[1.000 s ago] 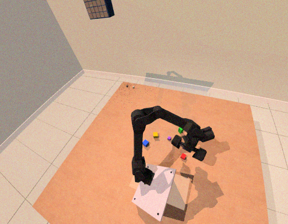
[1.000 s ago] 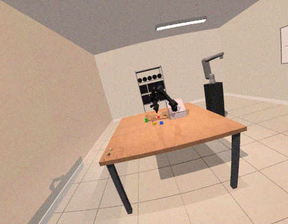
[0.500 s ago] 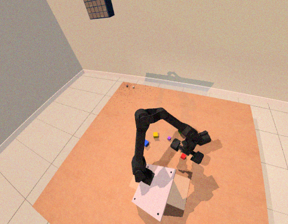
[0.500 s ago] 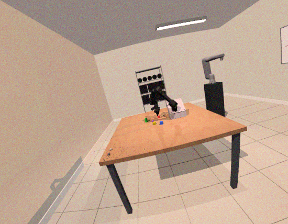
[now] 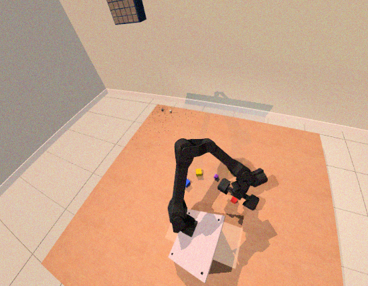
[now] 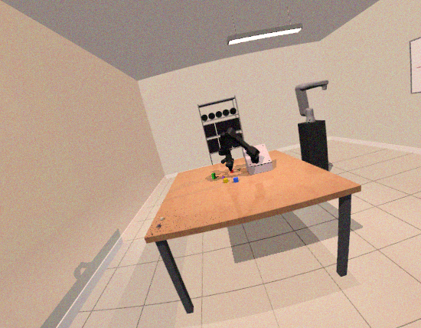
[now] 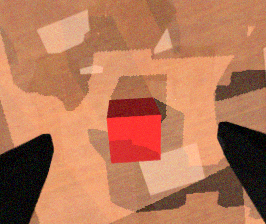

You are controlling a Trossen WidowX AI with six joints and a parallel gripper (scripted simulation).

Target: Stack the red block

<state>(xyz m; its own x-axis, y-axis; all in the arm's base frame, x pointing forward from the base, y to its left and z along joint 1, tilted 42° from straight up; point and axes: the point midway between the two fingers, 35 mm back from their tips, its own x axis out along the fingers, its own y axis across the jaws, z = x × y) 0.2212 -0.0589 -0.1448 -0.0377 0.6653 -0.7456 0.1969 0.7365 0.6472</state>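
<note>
The red block lies 10 mm below my gripper tip. Also, from my gripper tip: yellow block: 230 mm to the left, 70 mm ahead, 10 mm below; then green block: 180 mm ahead, 70 mm to the left, 20 mm above; then purple block: 130 mm to the left, 90 mm ahead, 10 mm below.
</note>
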